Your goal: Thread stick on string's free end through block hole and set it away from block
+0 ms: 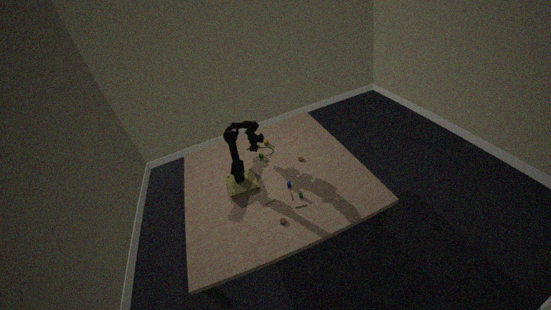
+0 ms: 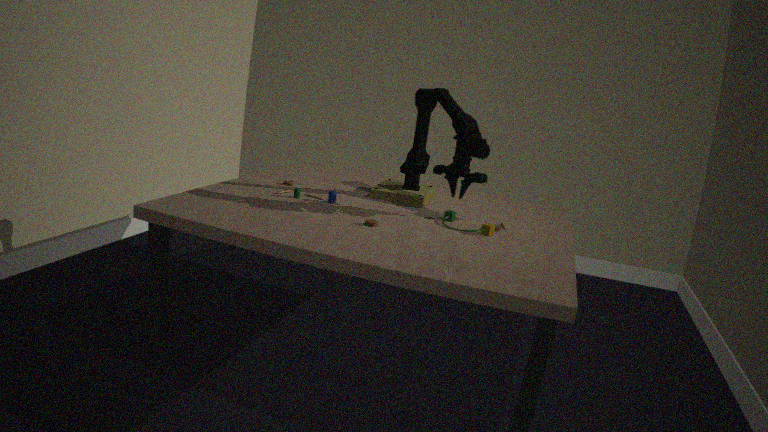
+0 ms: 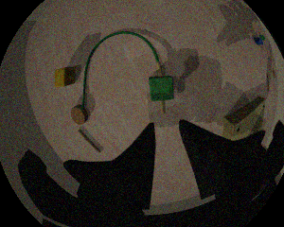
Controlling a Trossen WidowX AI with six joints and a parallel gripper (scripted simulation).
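Now: gripper tip 20 mm short of the green block, 10 mm to the left of it and 60 mm above it. Round my gripper tip: yellow block: 140 mm ahead, 120 mm to the left, 60 mm below; then blue cylinder: 30 mm ahead, 430 mm to the right, 60 mm below; then green cylinder: 40 mm ahead, 560 mm to the right, 60 mm below.
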